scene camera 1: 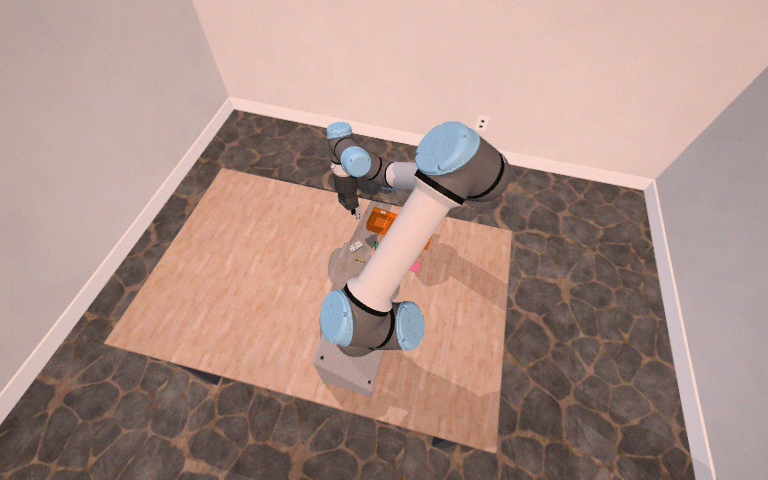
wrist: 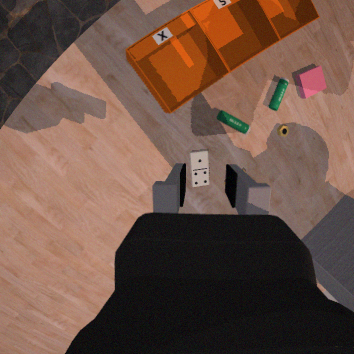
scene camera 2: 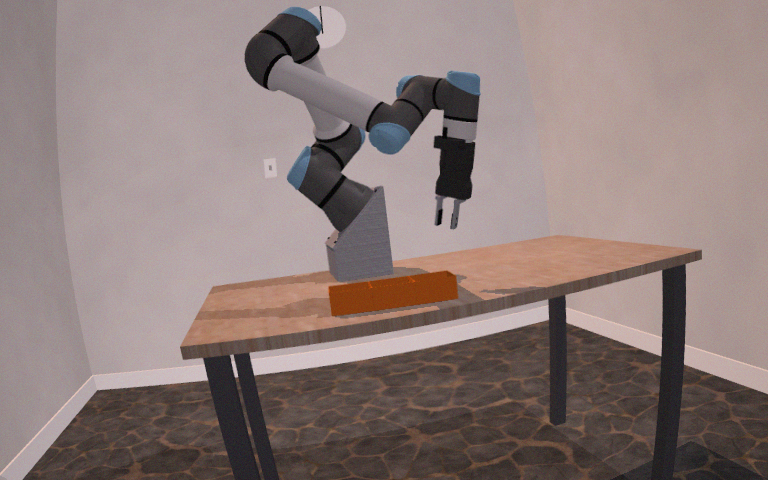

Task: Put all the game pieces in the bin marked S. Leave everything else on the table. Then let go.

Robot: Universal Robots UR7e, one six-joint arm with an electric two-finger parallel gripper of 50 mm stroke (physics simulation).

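Places are measured from the arm's base along level axes (x down, y ahead, z right), in centimetres.
Pixels of known places: gripper, between the fingertips: (scene camera 1: 356, 216) (wrist: 205, 177) (scene camera 2: 445, 226); arm's base, origin of its link: (scene camera 2: 356, 211).
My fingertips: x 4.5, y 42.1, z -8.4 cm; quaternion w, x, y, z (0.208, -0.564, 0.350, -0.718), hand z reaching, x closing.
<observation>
For each thing: its middle in the pictures, then the offset to it from my fingertips. "pt": a spot on its surface instead.
- white domino, middle of its body: (wrist: 199, 168) (scene camera 1: 355, 246) dx +13.2, dy -4.8, dz +0.1 cm
- orange bin marked S, middle of its body: (wrist: 230, 29) (scene camera 2: 392, 292) (scene camera 1: 400, 228) dx +11.2, dy +5.5, dz +15.7 cm
- bin marked X, a spot on its surface: (wrist: 175, 75) (scene camera 1: 377, 225) pt dx +12.8, dy +6.2, dz +6.8 cm
- brass nut, middle of its body: (wrist: 282, 130) dx +13.1, dy -10.9, dz +13.4 cm
- pink block, middle of its body: (wrist: 311, 81) (scene camera 1: 413, 265) dx +13.0, dy -9.0, dz +22.8 cm
- small yellowish piece, middle of its body: (scene camera 1: 359, 259) dx +13.0, dy -10.2, dz +2.8 cm
A white domino (scene camera 1: 355, 246) (wrist: 199, 170) with black dots lies flat on the table. My gripper (scene camera 1: 356, 214) (scene camera 2: 446, 224) (wrist: 205, 177) is open and empty, high above the table; in the wrist view the domino shows between its fingers, well below them. The orange bin marked S (wrist: 225, 37) is the middle compartment of a row, at the top of the wrist view; its upper part is cut off. No piece shows in its visible part. In scene camera 1 the arm hides much of the row.
The bin marked X (scene camera 1: 382, 221) (wrist: 175, 75) is the near end compartment. Two green batteries (wrist: 233, 122) (wrist: 279, 94), a brass nut (wrist: 280, 131) and a pink block (scene camera 1: 415, 266) (wrist: 311, 81) lie beside the row. A small yellowish piece (scene camera 1: 359, 260) lies near the domino.
</observation>
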